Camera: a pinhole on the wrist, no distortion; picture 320 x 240 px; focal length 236.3 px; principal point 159.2 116.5 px. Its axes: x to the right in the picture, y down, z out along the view. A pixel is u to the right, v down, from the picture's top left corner.
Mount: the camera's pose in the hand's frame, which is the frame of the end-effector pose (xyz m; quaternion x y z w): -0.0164 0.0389 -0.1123 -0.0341 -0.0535 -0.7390 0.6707
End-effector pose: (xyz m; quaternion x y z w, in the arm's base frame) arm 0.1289 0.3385 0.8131 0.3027 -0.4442 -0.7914 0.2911
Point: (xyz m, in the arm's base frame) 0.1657 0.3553 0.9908
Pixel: 44.3 34.1
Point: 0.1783 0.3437 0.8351
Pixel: 228.6 61.6
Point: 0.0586 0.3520 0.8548
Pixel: 210.9 182.1
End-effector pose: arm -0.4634 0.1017 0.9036 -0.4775 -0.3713 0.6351 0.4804
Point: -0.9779 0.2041 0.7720
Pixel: 104.9 193.4
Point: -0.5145 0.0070 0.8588
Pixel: 135.0 28.4
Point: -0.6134 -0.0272 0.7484
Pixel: 17.0 51.0
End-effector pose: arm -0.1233 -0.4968 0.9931 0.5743 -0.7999 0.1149 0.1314
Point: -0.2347 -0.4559 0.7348
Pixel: 134.9 70.2
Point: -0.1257 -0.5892 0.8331
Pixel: 235.4 166.4
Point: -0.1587 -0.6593 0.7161
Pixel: 210.9 170.3
